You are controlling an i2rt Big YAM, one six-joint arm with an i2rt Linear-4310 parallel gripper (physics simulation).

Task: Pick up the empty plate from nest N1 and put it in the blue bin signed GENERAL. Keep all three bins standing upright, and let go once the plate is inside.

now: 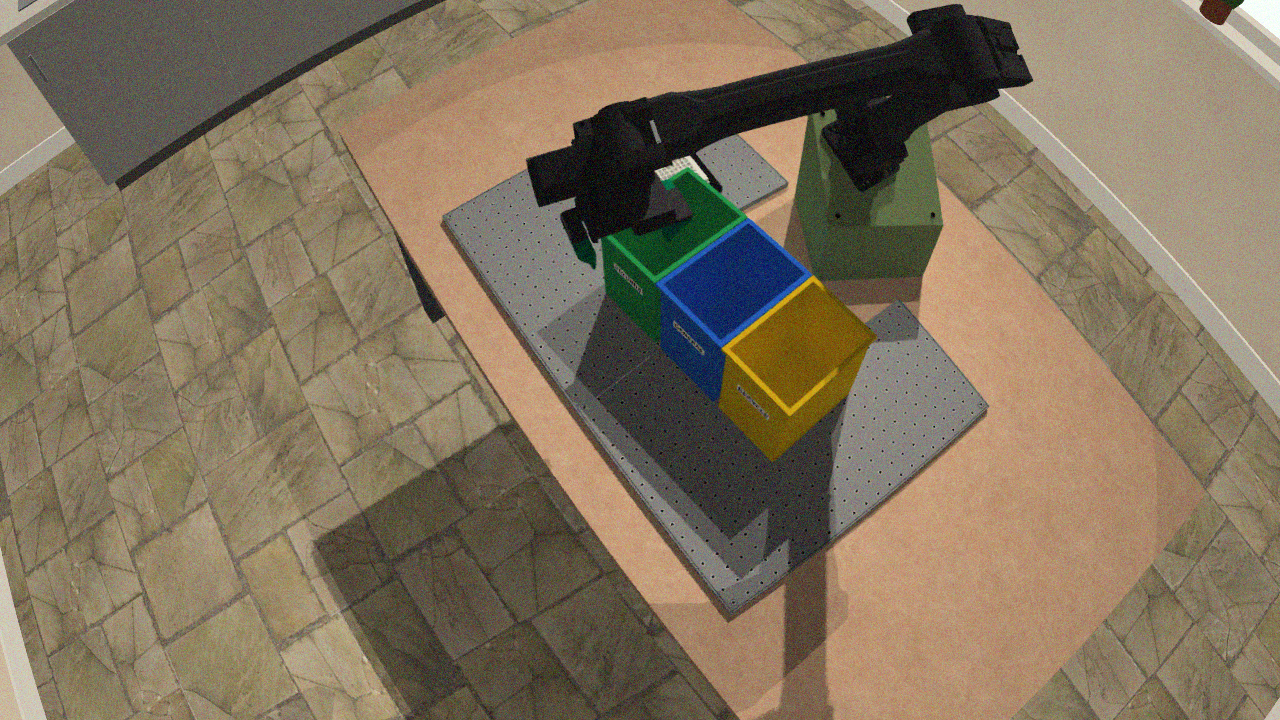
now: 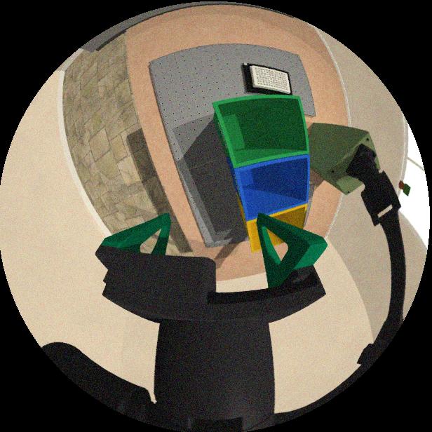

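Seen in the pictures: gripper, fingertip midpoint: (image 1: 629, 251); arm's base, link origin: (image 1: 859, 150).
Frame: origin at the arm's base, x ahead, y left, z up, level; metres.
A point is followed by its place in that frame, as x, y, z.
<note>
A white plate with a fine grid of wells (image 1: 677, 168) @[0.209, -0.223, -0.176] (image 2: 270, 80) lies flat in a black nest (image 1: 709, 170) @[0.148, -0.211, -0.203] (image 2: 246, 80) behind the green bin. Any nest label is not readable. The blue bin (image 1: 735, 282) @[0.253, 0.036, -0.167] (image 2: 274, 187) stands upright in the middle of a row, touching the green bin (image 1: 630, 291) @[0.418, 0.000, -0.120] (image 2: 270, 130) and the yellow bin (image 1: 796, 344) @[0.215, 0.163, -0.198] (image 2: 254, 237), both upright. The inside of the blue bin looks empty. The sign on it is too small to read. My gripper (image 1: 629, 248) @[0.453, 0.076, 0.103] (image 2: 213, 217) is open with nothing between its green fingers, high over the green-bin side of the board.
The bins and nest stand on a grey perforated board (image 1: 930, 385) @[0.051, 0.337, -0.201] (image 2: 192, 75) on the tan table (image 1: 1011, 501) @[0.033, 0.583, -0.214] (image 2: 140, 95). The green arm pedestal (image 1: 872, 241) @[0.035, 0.106, -0.102] (image 2: 340, 150) stands close behind the bins. My black arm (image 1: 760, 102) @[0.350, 0.167, 0.406] (image 2: 395, 260) reaches over the table from it.
</note>
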